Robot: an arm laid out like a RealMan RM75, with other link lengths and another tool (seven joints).
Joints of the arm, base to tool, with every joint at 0 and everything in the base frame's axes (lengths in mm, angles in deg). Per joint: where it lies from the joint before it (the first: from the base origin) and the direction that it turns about. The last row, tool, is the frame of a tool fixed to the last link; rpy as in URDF.
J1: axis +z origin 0 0 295.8
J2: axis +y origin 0 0 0
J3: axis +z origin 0 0 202.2
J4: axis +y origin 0 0 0
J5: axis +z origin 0 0 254.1
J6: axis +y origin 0 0 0
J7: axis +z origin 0 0 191.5
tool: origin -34 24 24 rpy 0 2.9 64.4
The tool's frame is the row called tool.
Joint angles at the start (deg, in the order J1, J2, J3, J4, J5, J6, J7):
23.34, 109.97, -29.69, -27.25, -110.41, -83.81, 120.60
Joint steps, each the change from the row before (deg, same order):
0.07, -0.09, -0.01, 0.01, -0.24, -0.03, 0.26
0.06, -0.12, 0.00, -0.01, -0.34, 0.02, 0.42
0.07, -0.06, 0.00, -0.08, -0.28, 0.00, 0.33
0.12, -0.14, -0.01, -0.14, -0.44, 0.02, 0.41
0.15, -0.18, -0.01, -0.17, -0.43, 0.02, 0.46
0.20, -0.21, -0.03, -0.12, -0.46, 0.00, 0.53
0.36, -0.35, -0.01, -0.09, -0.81, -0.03, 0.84
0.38, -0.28, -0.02, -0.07, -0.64, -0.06, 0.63
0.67, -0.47, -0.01, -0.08, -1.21, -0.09, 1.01
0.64, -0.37, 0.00, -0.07, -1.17, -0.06, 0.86
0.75, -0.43, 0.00, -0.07, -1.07, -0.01, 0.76
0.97, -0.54, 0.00, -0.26, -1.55, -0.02, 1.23
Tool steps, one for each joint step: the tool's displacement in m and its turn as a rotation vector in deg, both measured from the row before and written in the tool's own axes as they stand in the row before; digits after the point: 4 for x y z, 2 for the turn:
-0.0002, -0.0001, 0.0001, 0.25, 0.00, 0.14
-0.0007, -0.0003, -0.0002, 0.33, -0.10, 0.27
-0.0003, 0.0001, 0.0001, 0.26, -0.05, 0.15
-0.0007, 0.0004, -0.0001, 0.42, -0.14, 0.07
-0.0008, 0.0009, -0.0003, 0.41, -0.16, 0.04
-0.0007, 0.0010, 0.0000, 0.46, -0.12, 0.10
-0.0009, 0.0013, 0.0002, 0.78, -0.14, 0.21
-0.0003, 0.0015, 0.0006, 0.62, -0.03, 0.05
-0.0005, 0.0022, 0.0011, 1.15, -0.09, 0.05
-0.0003, 0.0018, 0.0014, 1.10, -0.08, 0.00
-0.0002, 0.0032, 0.0013, 0.98, -0.13, -0.22
-0.0005, 0.0043, 0.0014, 1.38, -0.30, -0.19

